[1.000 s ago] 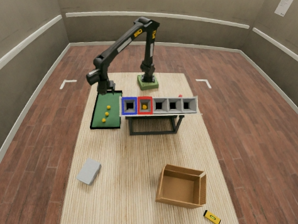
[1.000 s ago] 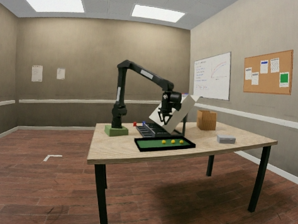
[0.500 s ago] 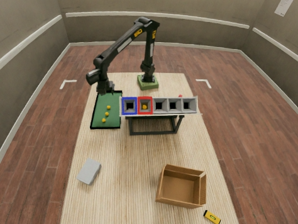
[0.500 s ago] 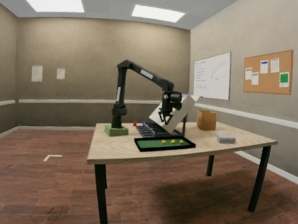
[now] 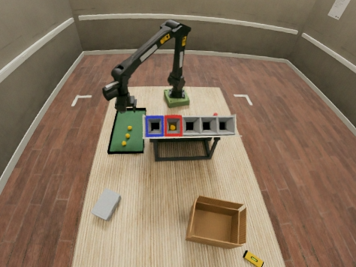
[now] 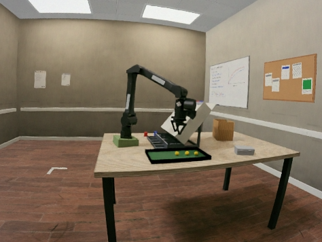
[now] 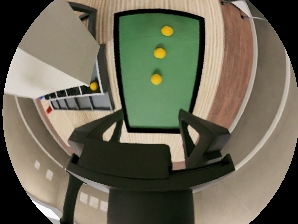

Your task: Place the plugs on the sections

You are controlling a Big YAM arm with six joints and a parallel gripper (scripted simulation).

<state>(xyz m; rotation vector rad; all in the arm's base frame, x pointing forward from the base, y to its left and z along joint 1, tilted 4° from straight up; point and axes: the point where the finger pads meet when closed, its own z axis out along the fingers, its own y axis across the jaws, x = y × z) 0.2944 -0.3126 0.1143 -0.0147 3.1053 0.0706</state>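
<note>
Now: hand 2 cm to the left of the green marble tray and 15 cm above it. From my hand the other things lie so: yellow level (77 cm ahead, 57 cm to the left, 14 cm below); then white cover (12 cm ahead, 32 cm to the left, 5 cm above); then grey block (49 cm ahead, 7 cm to the right, 13 cm below).
</note>
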